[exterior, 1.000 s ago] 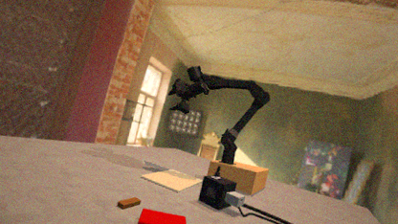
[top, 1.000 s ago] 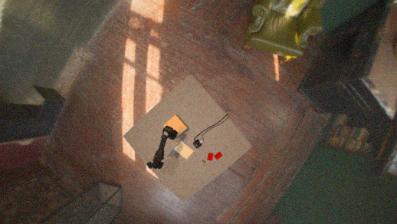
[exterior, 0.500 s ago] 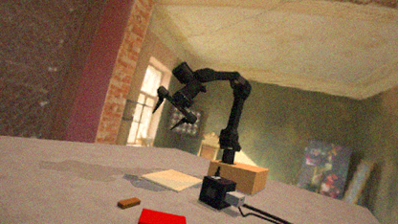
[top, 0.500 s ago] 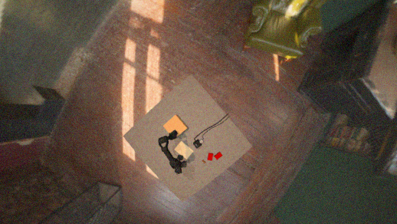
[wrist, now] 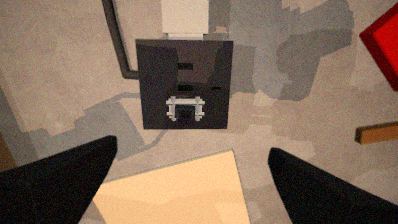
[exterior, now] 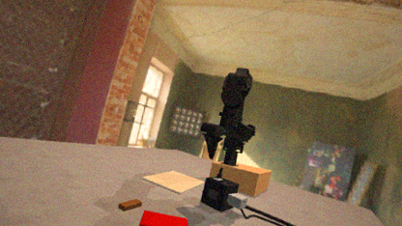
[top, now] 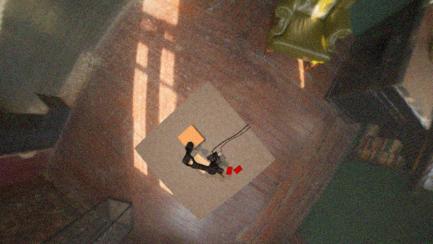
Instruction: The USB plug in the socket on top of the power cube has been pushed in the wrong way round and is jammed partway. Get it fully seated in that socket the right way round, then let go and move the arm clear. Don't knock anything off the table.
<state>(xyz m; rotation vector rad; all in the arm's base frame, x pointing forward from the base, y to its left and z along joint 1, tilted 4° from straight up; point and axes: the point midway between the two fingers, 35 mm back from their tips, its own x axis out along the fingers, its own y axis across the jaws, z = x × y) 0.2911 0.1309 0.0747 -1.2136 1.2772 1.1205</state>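
Now: gripper tip 40 mm above the dark USB plug, 10 mm to the right of it and 10 mm past it. Also, from my gripper tip: small brown block 260 mm ahead, 130 mm below, 50 mm to the right; silver-framed socket 70 mm below, 10 mm behind; beige flat sheet 180 mm to the right, 130 mm below, 20 mm behind.
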